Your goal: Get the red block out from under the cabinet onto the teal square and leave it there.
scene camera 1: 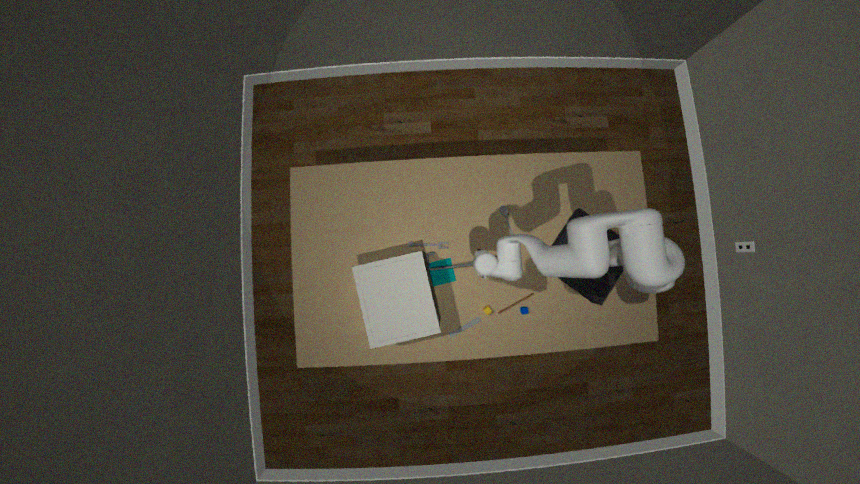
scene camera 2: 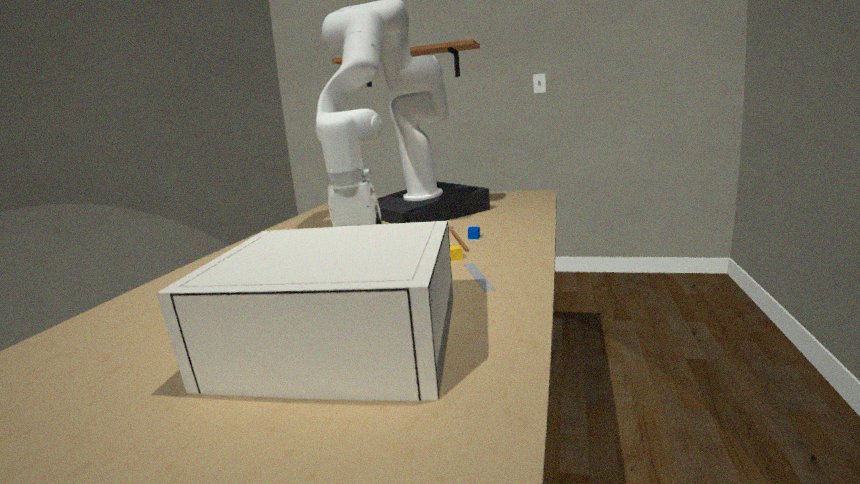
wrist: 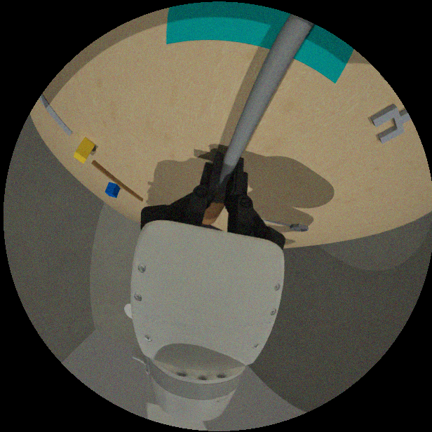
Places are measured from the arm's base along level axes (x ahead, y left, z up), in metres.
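Pixels of known places: arm's base, origin of its link: (scene camera 2: 423, 195).
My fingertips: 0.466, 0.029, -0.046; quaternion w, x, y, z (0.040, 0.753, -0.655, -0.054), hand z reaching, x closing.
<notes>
For each thing: its middle in the pictures, then the offset to it from my fingertips, as dx, dy, dz. "pt": a spot on its surface instead.
- white cabinet, middle of its body: (scene camera 2: 329, 297) (scene camera 1: 398, 297) +0.341, +0.136, +0.060
- teal square, a spot on its surface: (scene camera 1: 443, 276) pt +0.155, +0.058, -0.007
- grey rod, middle of its body: (scene camera 1: 468, 257) +0.049, -0.022, +0.013
- yellow block, middle of its body: (scene camera 2: 454, 253) (scene camera 1: 487, 310) -0.030, +0.201, +0.005
- brown stick, middle of its body: (scene camera 2: 459, 239) (scene camera 1: 516, 303) -0.158, +0.173, -0.004
- blue block, middle of its body: (scene camera 2: 473, 233) (scene camera 1: 524, 310) -0.189, +0.202, +0.005
- grey strip, middle of its body: (scene camera 2: 478, 275) (scene camera 1: 465, 327) +0.062, +0.274, -0.007
- forked grey tool, a spot on its surface: (scene camera 1: 443, 247) pt +0.156, -0.065, -0.003
The white cabinet (scene camera 1: 394, 300) (scene camera 2: 300, 343) stands on the table. The teal square (scene camera 1: 443, 276) (wrist: 215, 30) lies at its robot-side edge. The red block does not show in any view. My gripper (wrist: 225, 163) is shut on a grey rod (wrist: 270, 80) (scene camera 1: 462, 264) with a brown handle end. The rod slants away from the fingers and passes over the teal square to the cabinet's edge; its far end is not clear. In scene camera 2 the fingers are hidden behind the cabinet.
A yellow block (scene camera 1: 488, 310) (scene camera 2: 456, 253) (wrist: 84, 150), brown stick (scene camera 1: 515, 303) (wrist: 117, 180) and blue block (scene camera 1: 524, 310) (scene camera 2: 474, 232) (wrist: 112, 190) lie to one side. A grey strip (scene camera 1: 466, 326) (scene camera 2: 479, 276) lies near the cabinet. A forked grey tool (scene camera 1: 443, 245) (wrist: 395, 122) lies opposite.
</notes>
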